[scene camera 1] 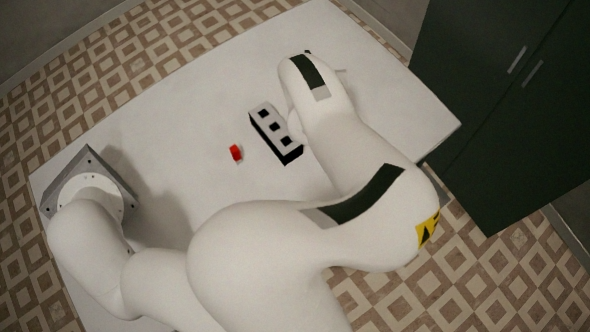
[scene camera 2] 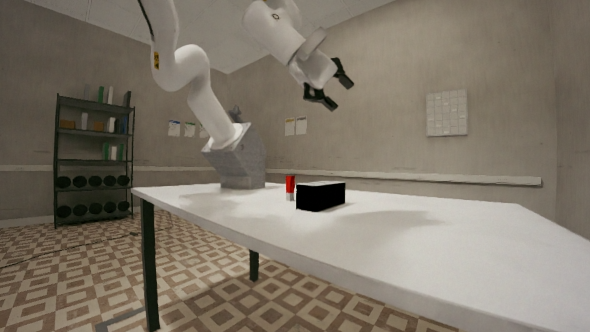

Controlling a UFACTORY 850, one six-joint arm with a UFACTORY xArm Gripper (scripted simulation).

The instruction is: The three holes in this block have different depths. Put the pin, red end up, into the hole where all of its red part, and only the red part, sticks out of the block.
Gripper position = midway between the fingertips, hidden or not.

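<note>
You'd find a black block (scene camera 1: 280, 142) there. Scene camera 2 has the gripper (scene camera 2: 343, 97), and it shows the black block (scene camera 2: 315, 197) as well.
</note>
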